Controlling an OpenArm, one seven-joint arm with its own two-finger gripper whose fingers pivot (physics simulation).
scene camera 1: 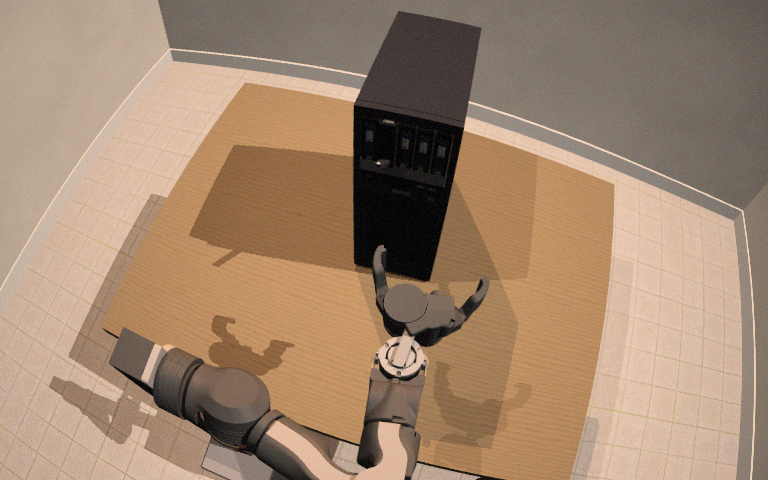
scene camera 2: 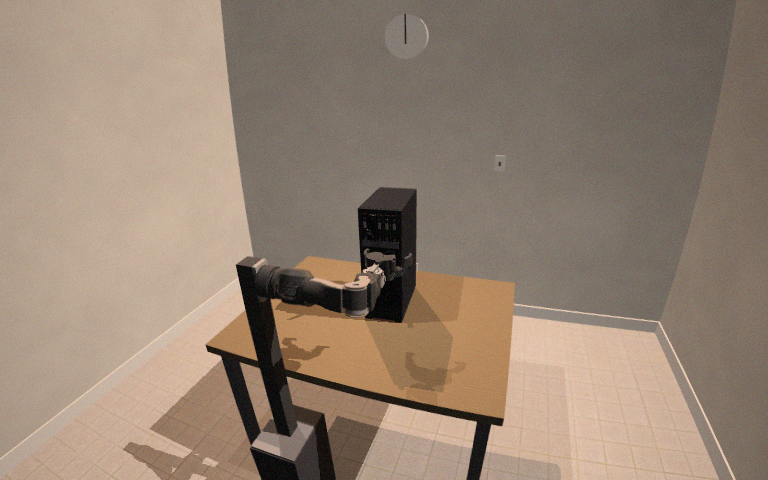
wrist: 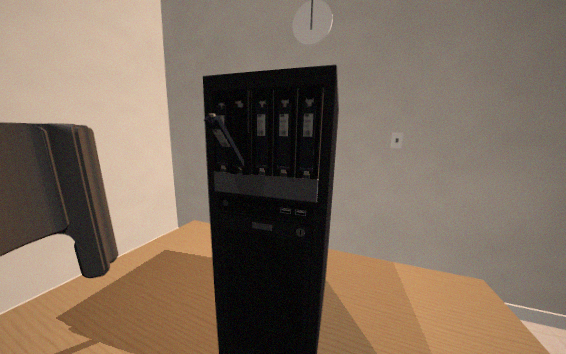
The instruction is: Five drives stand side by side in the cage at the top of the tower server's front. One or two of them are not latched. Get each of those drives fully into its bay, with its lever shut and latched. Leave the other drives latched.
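The black tower server stands on the table, its drive cage at the top of the front. The second drive from the left has its lever swung out from the bottom, tip pointing outward; how far this drive sits in its bay is hard to tell. The leftmost drive and the three right-hand drives look shut. My gripper is wide open and empty, in front of the tower and lower than the cage. One finger shows at the left in the wrist view.
The wooden table carries the tower. The arm's column stands at the table's front left edge. A wall with a round clock and a switch plate is behind the tower.
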